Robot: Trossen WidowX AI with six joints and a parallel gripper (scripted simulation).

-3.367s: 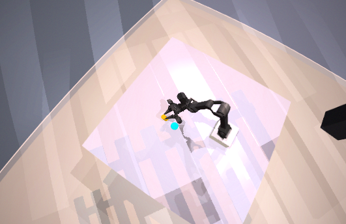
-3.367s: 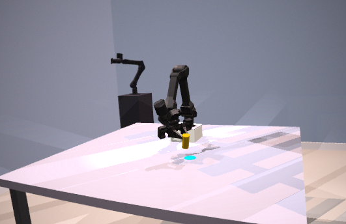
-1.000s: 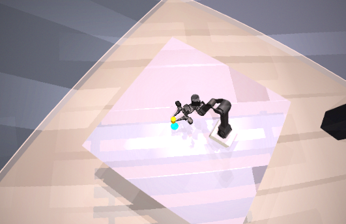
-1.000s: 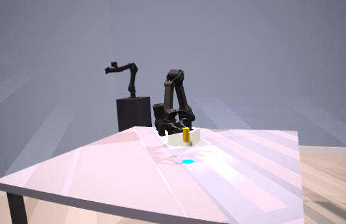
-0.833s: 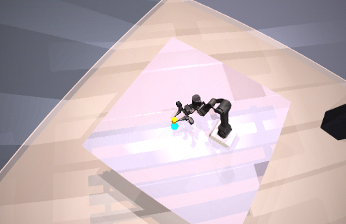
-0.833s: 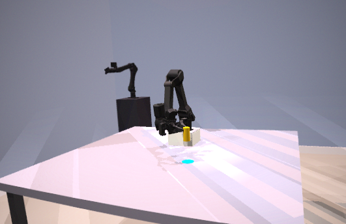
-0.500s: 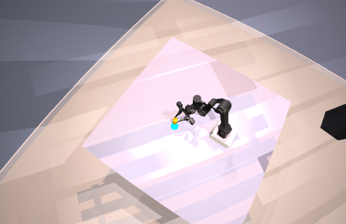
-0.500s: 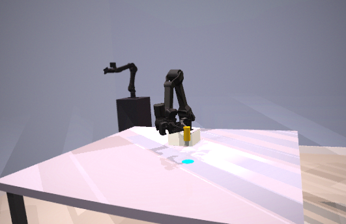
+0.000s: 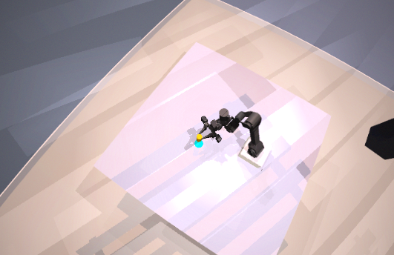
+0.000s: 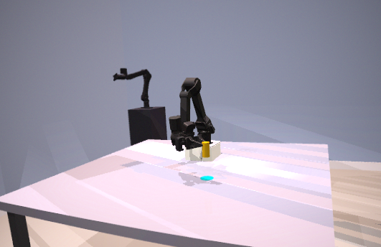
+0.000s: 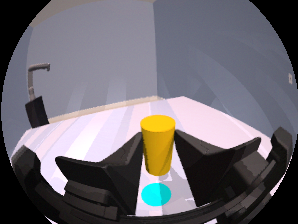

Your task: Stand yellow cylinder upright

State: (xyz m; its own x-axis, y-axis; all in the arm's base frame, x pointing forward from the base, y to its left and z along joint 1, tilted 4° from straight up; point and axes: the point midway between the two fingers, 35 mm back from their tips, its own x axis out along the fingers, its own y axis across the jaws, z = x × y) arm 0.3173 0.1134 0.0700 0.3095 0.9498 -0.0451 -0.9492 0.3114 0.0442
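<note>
The cyan circle lies 160 mm below my gripper tip. The rest, counted from my gripper tip: yellow cylinder 20 mm below.
</note>
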